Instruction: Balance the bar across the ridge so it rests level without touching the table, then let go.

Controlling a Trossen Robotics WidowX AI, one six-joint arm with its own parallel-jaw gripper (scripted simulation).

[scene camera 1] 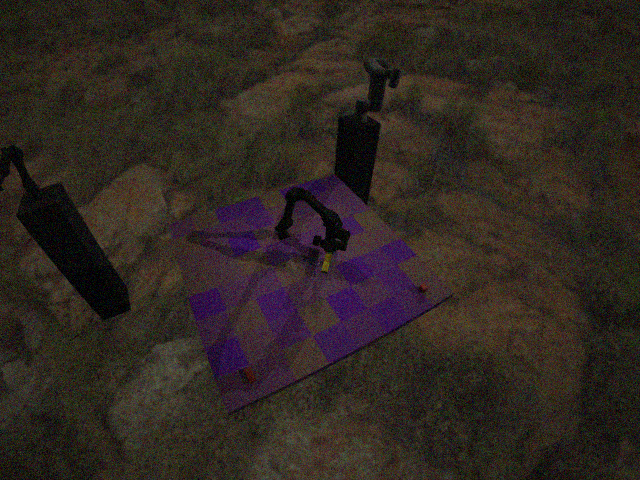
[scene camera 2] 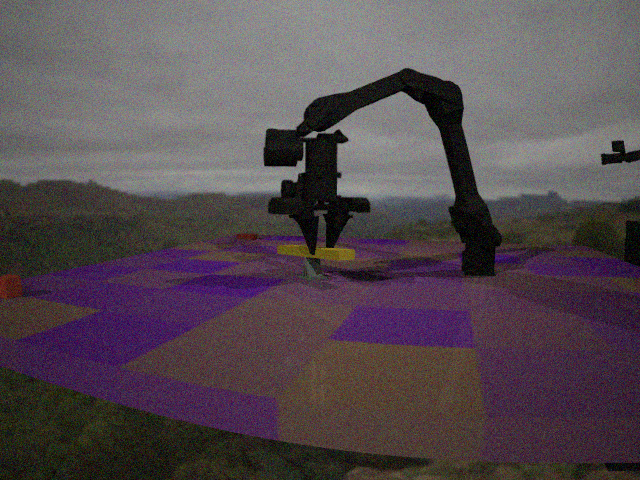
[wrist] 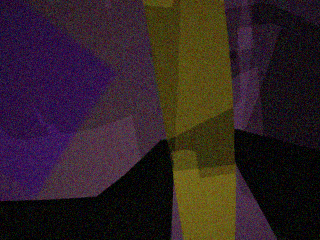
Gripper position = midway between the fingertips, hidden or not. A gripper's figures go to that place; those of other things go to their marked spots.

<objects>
My gripper [scene camera 2: 320, 253]: 0.84 m from the lens. A yellow bar [scene camera 2: 339, 254]: 0.77 m from the lens.
</objects>
